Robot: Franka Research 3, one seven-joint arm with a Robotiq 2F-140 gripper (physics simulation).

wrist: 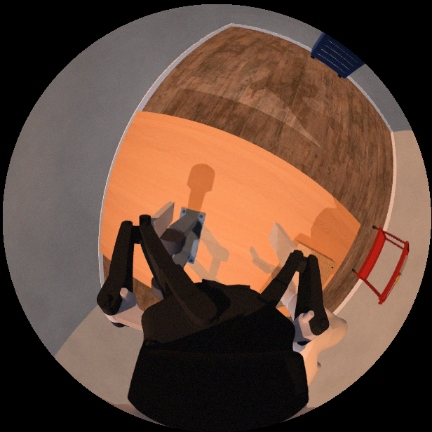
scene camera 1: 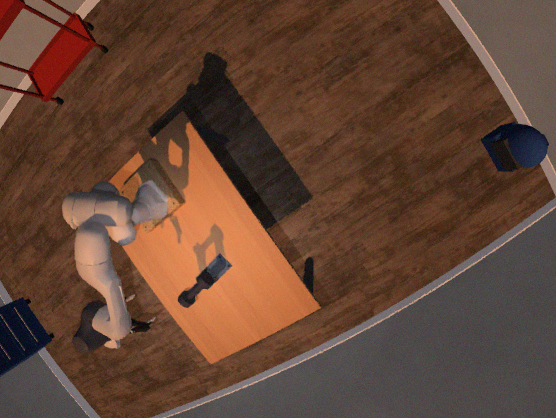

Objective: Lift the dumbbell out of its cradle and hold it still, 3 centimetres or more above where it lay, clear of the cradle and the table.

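The dark dumbbell [scene camera 1: 196,289] [wrist: 174,240] lies across the grey-blue cradle [scene camera 1: 220,266] [wrist: 199,216] on the table [scene camera 1: 250,305] [wrist: 240,170]. In the wrist view the left finger crosses in front of the dumbbell and hides part of it. My gripper [scene camera 1: 141,308] [wrist: 223,221] is open, with nothing between its fingers. In the scene view it is beyond the table's left edge, apart from the dumbbell and to its lower left. The arm partly hides the gripper there.
The arm's base stands on a speckled mounting plate [scene camera 1: 175,204] at the table's upper left part. A red cart [scene camera 1: 60,59] [wrist: 372,254], a blue slatted piece [scene camera 1: 20,330] [wrist: 337,55] and a blue rounded object [scene camera 1: 530,146] stand away from the table.
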